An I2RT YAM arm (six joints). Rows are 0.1 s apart.
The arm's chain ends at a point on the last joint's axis. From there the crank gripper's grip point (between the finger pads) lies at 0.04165 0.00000 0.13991 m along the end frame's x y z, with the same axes.
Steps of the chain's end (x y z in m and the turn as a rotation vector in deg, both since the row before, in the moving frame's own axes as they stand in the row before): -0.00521, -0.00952, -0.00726, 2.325, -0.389, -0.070; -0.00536, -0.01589, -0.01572, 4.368, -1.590, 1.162; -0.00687, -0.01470, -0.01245, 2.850, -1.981, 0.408; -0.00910, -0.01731, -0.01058, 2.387, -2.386, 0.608; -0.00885, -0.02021, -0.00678, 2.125, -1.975, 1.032; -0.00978, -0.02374, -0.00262, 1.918, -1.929, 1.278; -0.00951, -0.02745, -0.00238, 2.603, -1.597, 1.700
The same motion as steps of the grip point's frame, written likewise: -0.00616, -0.01525, -0.00710, 2.325, -0.389, -0.070; -0.00915, -0.02578, -0.01499, 4.368, -1.590, 1.162; -0.01171, -0.02141, -0.01126, 2.850, -1.981, 0.408; -0.01493, -0.02276, -0.00908, 2.387, -2.386, 0.608; -0.01366, -0.02472, -0.00551, 2.125, -1.975, 1.032; -0.01447, -0.02757, -0.00136, 1.918, -1.929, 1.278; -0.01335, -0.03265, -0.00139, 2.603, -1.597, 1.700
